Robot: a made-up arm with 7 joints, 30 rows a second.
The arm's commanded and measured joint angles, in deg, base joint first. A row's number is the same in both.
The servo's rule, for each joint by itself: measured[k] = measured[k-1] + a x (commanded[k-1-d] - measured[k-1]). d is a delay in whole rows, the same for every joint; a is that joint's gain. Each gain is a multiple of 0.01, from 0.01 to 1. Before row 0 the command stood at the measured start. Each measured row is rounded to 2 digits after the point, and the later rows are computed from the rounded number. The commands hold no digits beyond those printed.
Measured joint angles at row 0:
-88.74, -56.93, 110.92, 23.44, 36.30, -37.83, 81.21
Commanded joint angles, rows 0 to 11:
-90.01, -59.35, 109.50, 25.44, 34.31, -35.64, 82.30
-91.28, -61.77, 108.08, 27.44, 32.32, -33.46, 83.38
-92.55, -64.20, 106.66, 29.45, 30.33, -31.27, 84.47
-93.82, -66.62, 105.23, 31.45, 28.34, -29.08, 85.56
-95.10, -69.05, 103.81, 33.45, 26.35, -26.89, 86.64
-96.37, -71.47, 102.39, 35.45, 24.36, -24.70, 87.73
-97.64, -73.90, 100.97, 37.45, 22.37, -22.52, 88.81
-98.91, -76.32, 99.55, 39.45, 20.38, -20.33, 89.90
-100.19, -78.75, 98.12, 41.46, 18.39, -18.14, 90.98
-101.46, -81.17, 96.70, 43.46, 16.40, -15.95, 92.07
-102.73, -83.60, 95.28, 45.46, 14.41, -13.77, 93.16
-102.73, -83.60, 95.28, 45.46, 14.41, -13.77, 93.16
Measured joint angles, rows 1 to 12:
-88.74, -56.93, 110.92, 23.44, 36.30, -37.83, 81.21
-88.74, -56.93, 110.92, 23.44, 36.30, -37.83, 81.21
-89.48, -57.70, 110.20, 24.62, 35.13, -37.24, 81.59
-90.52, -59.00, 109.12, 26.28, 33.47, -36.22, 82.22
-91.70, -60.66, 107.87, 28.15, 31.62, -34.88, 83.01
-92.93, -62.57, 106.52, 30.10, 29.68, -33.31, 83.90
-94.19, -64.64, 105.14, 32.08, 27.72, -31.58, 84.86
-95.45, -66.83, 103.74, 34.07, 25.74, -29.72, 85.86
-96.72, -69.09, 102.33, 36.06, 23.75, -27.78, 86.89
-97.99, -71.40, 100.91, 38.06, 21.76, -25.77, 87.94
-99.27, -73.75, 99.49, 40.07, 19.77, -23.71, 89.00
-100.54, -76.12, 98.07, 42.07, 17.78, -21.61, 90.07
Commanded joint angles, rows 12 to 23:
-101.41, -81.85, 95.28, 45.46, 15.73, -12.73, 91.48
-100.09, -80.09, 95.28, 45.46, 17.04, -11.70, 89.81
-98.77, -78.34, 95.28, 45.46, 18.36, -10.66, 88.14
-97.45, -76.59, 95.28, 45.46, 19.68, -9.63, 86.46
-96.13, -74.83, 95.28, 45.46, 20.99, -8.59, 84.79
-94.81, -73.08, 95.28, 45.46, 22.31, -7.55, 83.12
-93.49, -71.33, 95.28, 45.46, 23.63, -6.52, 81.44
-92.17, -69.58, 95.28, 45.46, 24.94, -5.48, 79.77
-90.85, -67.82, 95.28, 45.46, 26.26, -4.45, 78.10
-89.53, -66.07, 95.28, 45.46, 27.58, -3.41, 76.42
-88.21, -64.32, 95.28, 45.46, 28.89, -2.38, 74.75
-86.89, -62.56, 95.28, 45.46, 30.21, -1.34, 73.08
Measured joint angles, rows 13 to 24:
-101.81, -78.51, 96.65, 44.07, 15.79, -19.49, 91.15
-102.34, -80.14, 95.95, 44.89, 14.98, -17.95, 91.85
-101.80, -80.69, 95.61, 45.23, 15.42, -16.54, 91.72
-100.81, -80.50, 95.44, 45.37, 16.38, -15.23, 91.05
-99.63, -79.81, 95.36, 45.42, 17.55, -14.00, 90.03
-98.37, -78.78, 95.32, 45.44, 18.81, -12.82, 88.78
-97.07, -77.52, 95.30, 45.45, 20.10, -11.68, 87.38
-95.76, -76.10, 95.29, 45.46, 21.40, -10.56, 85.89
-94.44, -74.57, 95.28, 45.46, 22.72, -9.47, 84.33
-93.12, -72.97, 95.28, 45.46, 24.03, -8.39, 82.73
-91.80, -71.32, 95.28, 45.46, 25.35, -7.33, 81.11
-90.48, -69.64, 95.28, 45.46, 26.67, -6.27, 79.47

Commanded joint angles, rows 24 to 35:
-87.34, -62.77, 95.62, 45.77, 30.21, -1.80, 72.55
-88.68, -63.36, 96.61, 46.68, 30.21, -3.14, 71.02
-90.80, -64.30, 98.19, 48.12, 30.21, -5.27, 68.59
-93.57, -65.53, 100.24, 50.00, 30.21, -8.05, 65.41
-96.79, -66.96, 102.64, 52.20, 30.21, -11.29, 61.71
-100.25, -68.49, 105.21, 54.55, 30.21, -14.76, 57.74
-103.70, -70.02, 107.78, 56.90, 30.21, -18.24, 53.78
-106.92, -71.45, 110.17, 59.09, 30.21, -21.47, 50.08
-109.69, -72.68, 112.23, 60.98, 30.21, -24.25, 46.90
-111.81, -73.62, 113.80, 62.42, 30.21, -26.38, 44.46
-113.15, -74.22, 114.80, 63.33, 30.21, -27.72, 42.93
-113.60, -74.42, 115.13, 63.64, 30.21, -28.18, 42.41
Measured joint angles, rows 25 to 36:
-89.16, -67.94, 95.28, 45.46, 27.98, -5.22, 77.82
-87.84, -66.22, 95.28, 45.46, 29.30, -4.17, 76.16
-87.55, -65.12, 95.45, 45.64, 29.84, -3.53, 74.90
-88.21, -64.56, 96.04, 46.25, 30.06, -3.42, 73.54
-89.71, -64.48, 97.14, 47.35, 30.15, -3.92, 71.81
-91.95, -64.82, 98.72, 48.91, 30.19, -5.04, 69.57
-94.76, -65.50, 100.72, 50.85, 30.20, -6.73, 66.82
-97.94, -66.46, 103.01, 53.03, 30.21, -8.90, 63.64
-101.28, -67.60, 105.44, 55.31, 30.21, -11.42, 60.19
-104.55, -68.83, 107.85, 57.54, 30.21, -14.13, 56.65
-107.53, -70.06, 110.08, 59.57, 30.21, -16.86, 53.24
-110.01, -71.20, 111.98, 61.25, 30.21, -19.43, 50.17

